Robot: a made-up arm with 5 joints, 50 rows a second.
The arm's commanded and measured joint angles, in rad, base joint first. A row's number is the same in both.
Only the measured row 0 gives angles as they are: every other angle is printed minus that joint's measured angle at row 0.
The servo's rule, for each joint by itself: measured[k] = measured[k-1] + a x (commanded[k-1-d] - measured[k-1]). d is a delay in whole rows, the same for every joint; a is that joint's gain. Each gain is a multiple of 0.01, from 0.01 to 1. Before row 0 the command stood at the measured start. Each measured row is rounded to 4 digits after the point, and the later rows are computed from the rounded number. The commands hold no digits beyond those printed.
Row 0, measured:
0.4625 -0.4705 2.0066 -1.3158 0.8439
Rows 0 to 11, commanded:
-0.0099 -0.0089 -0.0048 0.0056 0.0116
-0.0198 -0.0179 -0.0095 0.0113 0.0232
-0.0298 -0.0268 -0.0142 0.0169 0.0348
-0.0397 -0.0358 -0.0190 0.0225 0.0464
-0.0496 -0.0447 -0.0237 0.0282 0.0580
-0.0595 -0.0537 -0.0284 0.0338 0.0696
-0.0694 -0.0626 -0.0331 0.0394 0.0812
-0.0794 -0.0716 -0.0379 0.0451 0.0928
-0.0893 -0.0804 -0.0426 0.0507 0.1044
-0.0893 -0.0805 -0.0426 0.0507 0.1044
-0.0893 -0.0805 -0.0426 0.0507 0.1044
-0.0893 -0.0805 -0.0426 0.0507 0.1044
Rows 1 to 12, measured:
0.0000 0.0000 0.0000 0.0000 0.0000
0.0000 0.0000 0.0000 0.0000 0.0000
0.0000 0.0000 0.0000 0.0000 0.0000
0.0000 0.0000 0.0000 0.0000 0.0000
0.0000 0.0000 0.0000 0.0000 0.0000
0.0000 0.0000 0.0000 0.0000 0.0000
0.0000 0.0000 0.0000 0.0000 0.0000
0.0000 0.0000 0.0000 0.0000 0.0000
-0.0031 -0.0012 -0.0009 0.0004 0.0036
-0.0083 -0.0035 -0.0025 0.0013 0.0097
-0.0150 -0.0068 -0.0047 0.0025 0.0175
-0.0227 -0.0109 -0.0074 0.0041 0.0265
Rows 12 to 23, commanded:
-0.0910 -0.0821 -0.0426 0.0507 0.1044
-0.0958 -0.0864 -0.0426 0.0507 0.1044
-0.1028 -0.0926 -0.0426 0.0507 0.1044
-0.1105 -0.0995 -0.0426 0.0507 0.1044
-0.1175 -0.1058 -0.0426 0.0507 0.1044
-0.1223 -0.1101 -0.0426 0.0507 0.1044
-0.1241 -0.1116 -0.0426 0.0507 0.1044
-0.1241 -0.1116 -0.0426 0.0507 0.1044
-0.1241 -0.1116 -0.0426 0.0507 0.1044
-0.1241 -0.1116 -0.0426 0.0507 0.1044
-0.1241 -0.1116 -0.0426 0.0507 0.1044
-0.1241 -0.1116 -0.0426 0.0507 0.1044
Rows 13 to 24, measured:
-0.0310 -0.0156 -0.0105 0.0060 0.0363
-0.0398 -0.0209 -0.0139 0.0082 0.0466
-0.0490 -0.0267 -0.0175 0.0107 0.0573
-0.0584 -0.0330 -0.0214 0.0135 0.0683
-0.0680 -0.0396 -0.0254 0.0165 0.0795
-0.0746 -0.0453 -0.0287 0.0192 0.0872
-0.0792 -0.0502 -0.0313 0.0217 0.0925
-0.0823 -0.0544 -0.0334 0.0240 0.0962
-0.0850 -0.0583 -0.0351 0.0261 0.0987
-0.0883 -0.0622 -0.0365 0.0281 0.1005
-0.0928 -0.0665 -0.0377 0.0299 0.1017
-0.0983 -0.0711 -0.0386 0.0316 0.1025

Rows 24 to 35, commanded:
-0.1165 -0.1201 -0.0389 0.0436 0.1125
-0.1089 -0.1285 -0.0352 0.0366 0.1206
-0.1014 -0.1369 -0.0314 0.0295 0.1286
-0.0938 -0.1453 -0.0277 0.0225 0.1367
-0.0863 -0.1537 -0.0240 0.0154 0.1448
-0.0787 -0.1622 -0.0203 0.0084 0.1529
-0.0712 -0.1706 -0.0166 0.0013 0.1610
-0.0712 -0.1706 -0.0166 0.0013 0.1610
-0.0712 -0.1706 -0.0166 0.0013 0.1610
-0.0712 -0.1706 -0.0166 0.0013 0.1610
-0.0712 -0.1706 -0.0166 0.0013 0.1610
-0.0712 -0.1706 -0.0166 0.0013 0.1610
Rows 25 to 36, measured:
-0.1043 -0.0760 -0.0394 0.0331 0.1031
-0.1099 -0.0808 -0.0400 0.0345 0.1035
-0.1143 -0.0851 -0.0405 0.0358 0.1038
-0.1173 -0.0888 -0.0409 0.0370 0.1040
-0.1194 -0.0920 -0.0412 0.0381 0.1041
-0.1209 -0.0947 -0.0415 0.0391 0.1042
-0.1219 -0.0971 -0.0417 0.0400 0.1043
-0.1226 -0.0991 -0.0419 0.0409 0.1043
-0.1207 -0.1020 -0.0413 0.0411 0.1068
-0.1170 -0.1057 -0.0401 0.0407 0.1111
-0.1122 -0.1101 -0.0384 0.0398 0.1165
-0.1065 -0.1150 -0.0364 0.0384 0.1228

